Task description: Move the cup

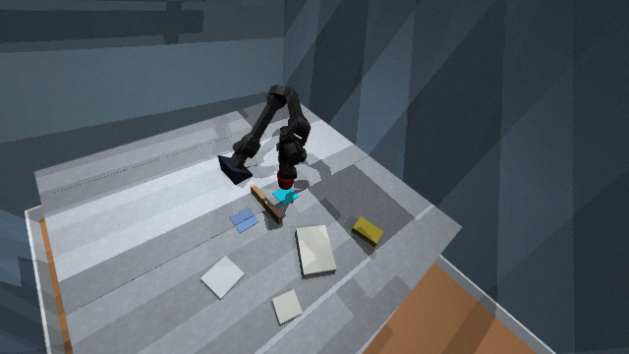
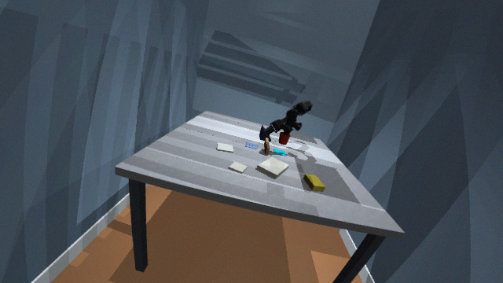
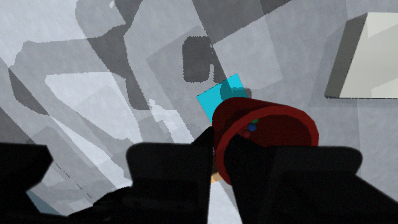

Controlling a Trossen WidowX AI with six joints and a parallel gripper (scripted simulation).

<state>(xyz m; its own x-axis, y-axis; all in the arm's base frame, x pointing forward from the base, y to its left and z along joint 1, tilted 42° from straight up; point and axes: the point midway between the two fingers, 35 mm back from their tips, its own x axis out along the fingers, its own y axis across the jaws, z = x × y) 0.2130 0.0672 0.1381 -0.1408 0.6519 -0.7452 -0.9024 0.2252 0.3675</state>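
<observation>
My gripper tip is now 4 cm short of the blue marble, 3 cm to the left of it and 2 cm above it. Also, from my gripper tip: wooden bar 4 cm ahead, 12 cm to the right, 9 cm below; cup 3 cm ahead, 2 cm to the right; green marble 5 cm ahead, 2 cm to the right, 2 cm below.
</observation>
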